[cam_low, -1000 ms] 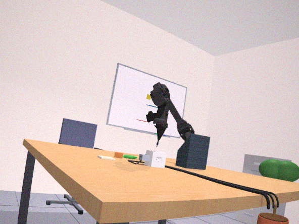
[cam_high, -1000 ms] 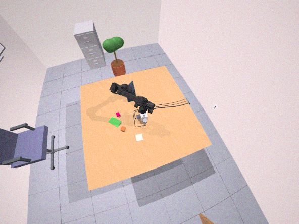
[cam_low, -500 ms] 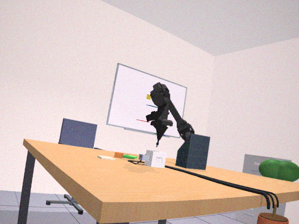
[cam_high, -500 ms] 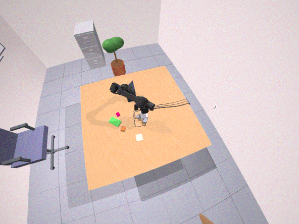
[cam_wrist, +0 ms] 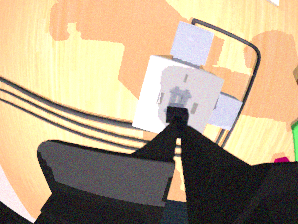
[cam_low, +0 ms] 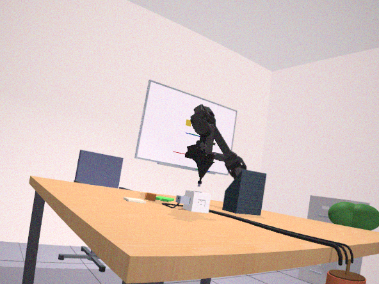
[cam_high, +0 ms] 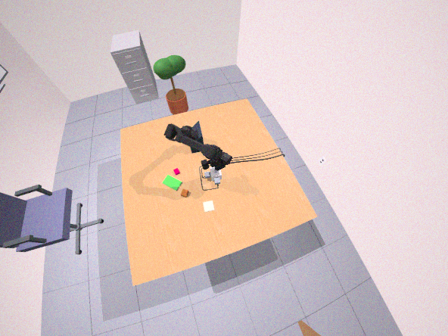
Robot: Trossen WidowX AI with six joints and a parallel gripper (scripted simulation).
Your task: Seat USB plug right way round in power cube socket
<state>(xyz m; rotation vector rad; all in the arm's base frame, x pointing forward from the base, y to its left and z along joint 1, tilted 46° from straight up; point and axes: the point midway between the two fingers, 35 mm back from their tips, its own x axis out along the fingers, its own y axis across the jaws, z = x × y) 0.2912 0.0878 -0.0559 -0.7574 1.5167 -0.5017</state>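
My gripper tip is now 20 mm above the dark USB plug. Round my gripper tip: pink block: 90 mm behind, 290 mm to the right, 120 mm below; then white pad: 220 mm ahead, 100 mm to the right, 130 mm below; then orange block: 100 mm ahead, 250 mm to the right, 120 mm below.
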